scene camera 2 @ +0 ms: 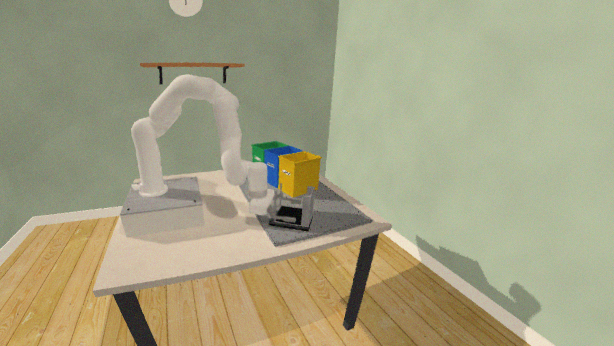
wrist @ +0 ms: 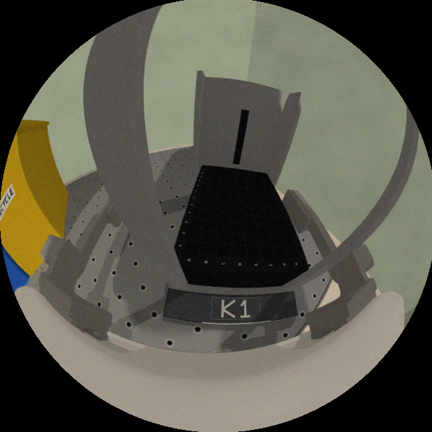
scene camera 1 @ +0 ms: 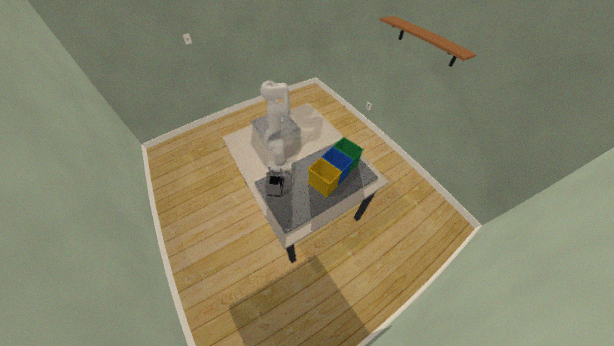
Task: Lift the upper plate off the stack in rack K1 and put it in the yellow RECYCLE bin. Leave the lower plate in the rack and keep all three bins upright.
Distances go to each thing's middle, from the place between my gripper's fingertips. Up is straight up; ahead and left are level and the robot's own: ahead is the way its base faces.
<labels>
My hand is 14 cm short of the yellow recycle bin (scene camera 2: 298, 170), 28 cm to the right of it and 5 cm below it.
</labels>
